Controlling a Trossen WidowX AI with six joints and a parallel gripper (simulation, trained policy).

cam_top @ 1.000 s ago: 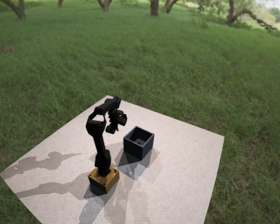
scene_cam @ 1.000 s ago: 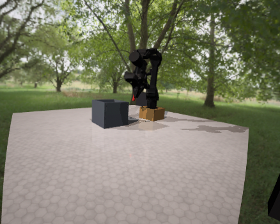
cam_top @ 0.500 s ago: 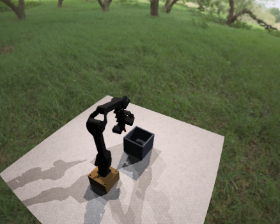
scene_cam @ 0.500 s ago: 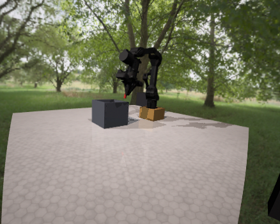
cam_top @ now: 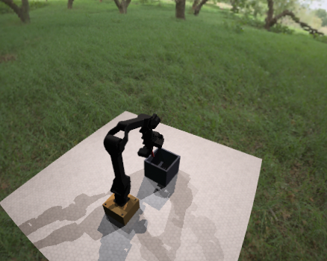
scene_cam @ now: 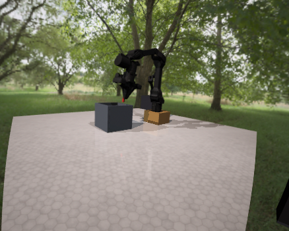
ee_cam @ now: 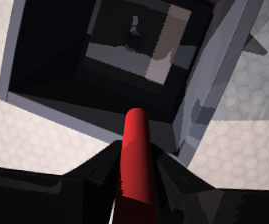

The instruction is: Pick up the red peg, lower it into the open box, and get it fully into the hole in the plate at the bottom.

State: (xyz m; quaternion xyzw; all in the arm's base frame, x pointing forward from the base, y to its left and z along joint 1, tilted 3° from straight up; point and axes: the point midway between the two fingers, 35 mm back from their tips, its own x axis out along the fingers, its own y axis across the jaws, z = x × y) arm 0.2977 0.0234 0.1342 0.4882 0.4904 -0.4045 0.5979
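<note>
The plate is 130 mm below my gripper tip, 60 mm to the right of it and 40 mm ahead of it. Also, from my gripper tip: red peg 20 mm above, 10 mm to the right.
</note>
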